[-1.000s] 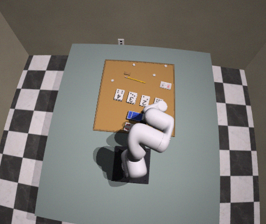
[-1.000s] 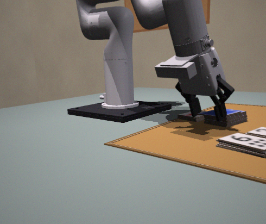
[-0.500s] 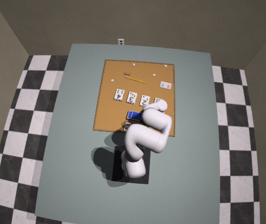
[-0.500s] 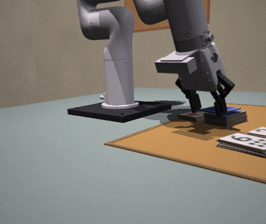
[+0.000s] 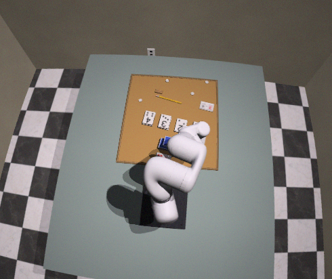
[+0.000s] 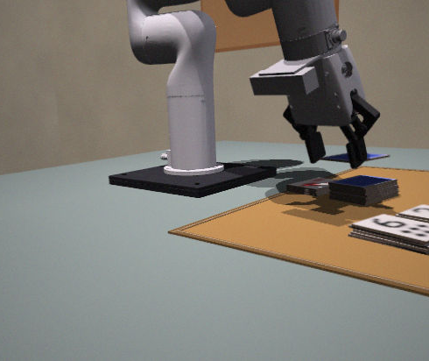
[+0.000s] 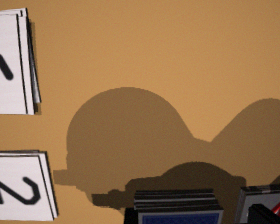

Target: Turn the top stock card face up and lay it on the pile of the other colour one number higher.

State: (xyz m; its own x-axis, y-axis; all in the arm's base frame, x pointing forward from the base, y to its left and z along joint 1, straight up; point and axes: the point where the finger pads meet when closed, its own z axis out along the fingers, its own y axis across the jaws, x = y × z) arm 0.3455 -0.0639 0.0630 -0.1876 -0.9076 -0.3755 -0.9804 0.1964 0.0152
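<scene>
My gripper is now 90 mm to the right of the red 4 card, 70 mm past it and 70 mm above it. The rest, counted from my hand: red 2 card: 40 mm to the left, 10 mm below, 10 mm ahead; then black 6 card: 130 mm ahead, 110 mm to the right, 70 mm below; then brown mat: 200 mm ahead, 90 mm below, 60 mm to the left.
</scene>
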